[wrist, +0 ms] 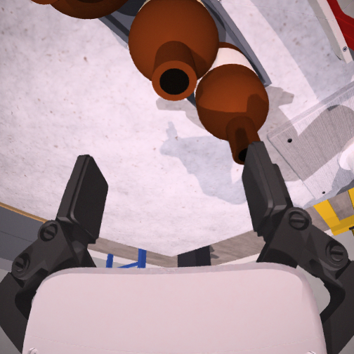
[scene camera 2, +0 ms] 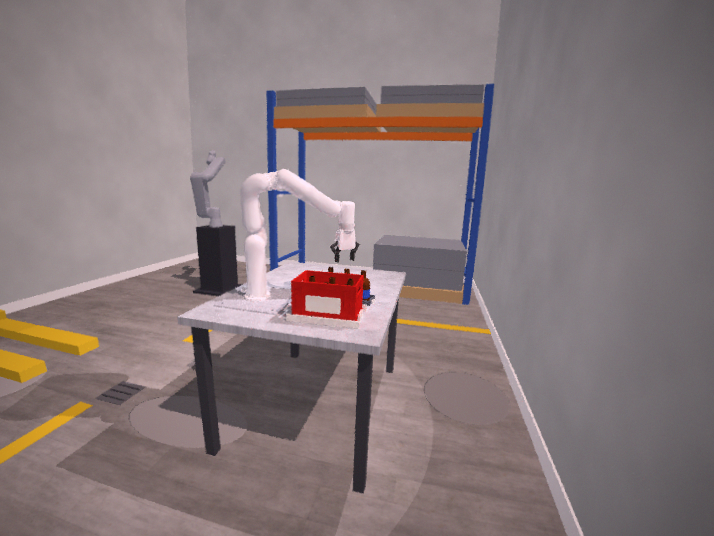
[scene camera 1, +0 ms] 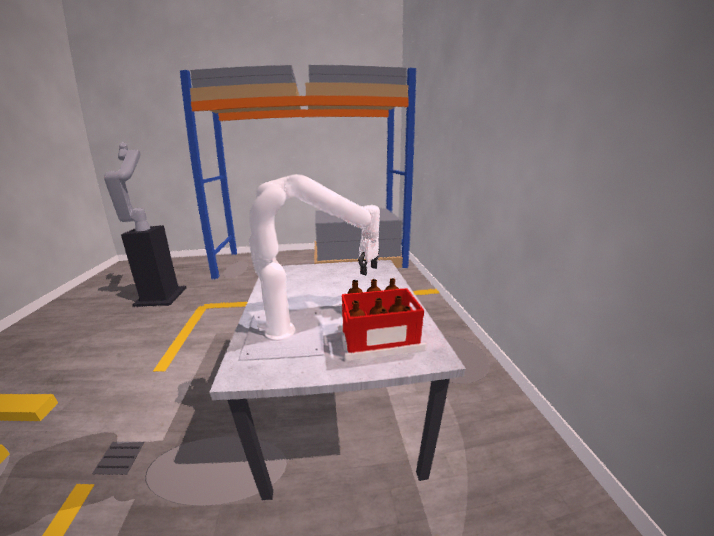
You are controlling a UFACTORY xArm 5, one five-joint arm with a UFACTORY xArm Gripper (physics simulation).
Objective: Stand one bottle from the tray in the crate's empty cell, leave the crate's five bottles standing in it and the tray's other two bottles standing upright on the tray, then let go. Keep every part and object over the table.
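Places are measured from the arm's base along level axes (x back, y left, z down), in millimetres.
Where they show: gripper, fingertip midpoint: (scene camera 2: 344,261) (scene camera 1: 368,271); arm's base, link origin: (scene camera 2: 257,296) (scene camera 1: 279,331).
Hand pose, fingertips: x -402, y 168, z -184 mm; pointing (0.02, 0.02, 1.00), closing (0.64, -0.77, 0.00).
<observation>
Things, the pixels of their top centre, and the offset from my fingertips. "*": a spot on its surface instead. Level surfaces: height alone.
- red crate, top centre: (scene camera 1: 380,301) (scene camera 2: 329,277) dx -5, dy -260, dz +20 mm
- dark tray, surface spot: (scene camera 2: 371,299) * dx -158, dy -54, dz +169 mm
- pale base, surface spot: (scene camera 1: 385,351) * dx -6, dy -364, dz +173 mm
- table, surface height: dz +195 mm
The red crate (scene camera 1: 351,337) (scene camera 2: 297,300) stands on the table with brown bottles inside; three necks (scene camera 1: 355,305) (scene camera 1: 378,304) (scene camera 1: 397,302) show clearly, the others and the empty cell are mostly hidden. Behind it the tray's three brown bottles (scene camera 1: 354,285) (scene camera 1: 373,285) (scene camera 1: 392,285) stand upright in a row. The dark tray (scene camera 2: 371,299) (wrist: 257,69) is partly hidden. My gripper (scene camera 1: 369,269) (scene camera 2: 344,259) (wrist: 170,164) is open and empty, above and behind that row. In the wrist view the right finger overlaps the mouth of one tray bottle (wrist: 232,97); a second tray bottle (wrist: 172,37) is beyond the gap between the fingers.
The crate rests on a pale base (scene camera 1: 385,351) on the table (scene camera 1: 276,375). The arm's mounting plate (scene camera 1: 253,346) (wrist: 312,145) is left of the crate. A blue and orange rack (scene camera 1: 410,173) and grey boxes (scene camera 2: 419,266) stand behind the table.
</observation>
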